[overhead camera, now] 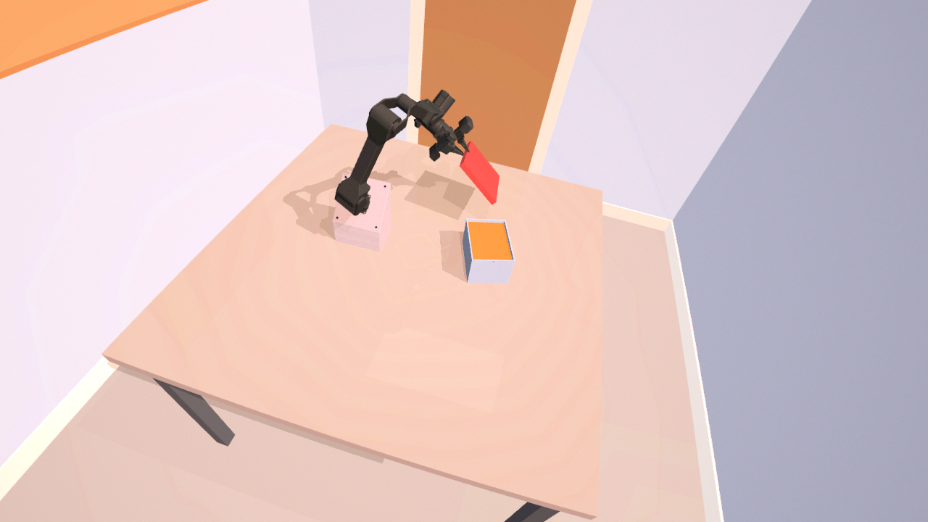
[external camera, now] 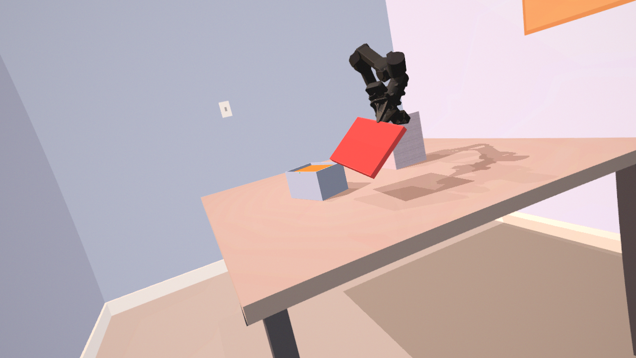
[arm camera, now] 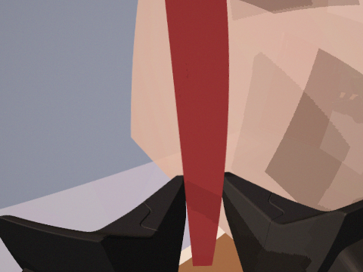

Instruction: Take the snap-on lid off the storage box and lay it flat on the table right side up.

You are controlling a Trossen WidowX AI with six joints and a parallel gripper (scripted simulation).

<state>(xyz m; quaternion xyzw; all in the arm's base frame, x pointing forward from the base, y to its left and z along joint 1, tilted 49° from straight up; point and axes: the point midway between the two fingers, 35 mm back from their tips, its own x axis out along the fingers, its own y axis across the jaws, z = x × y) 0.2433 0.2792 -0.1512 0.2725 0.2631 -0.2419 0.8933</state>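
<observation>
The red lid lies 60 mm ahead of my gripper tip, 10 mm to the right of it and 50 mm below it. Also, from my gripper tip: grey storage box: 160 mm ahead, 270 mm to the right, 170 mm below.
</observation>
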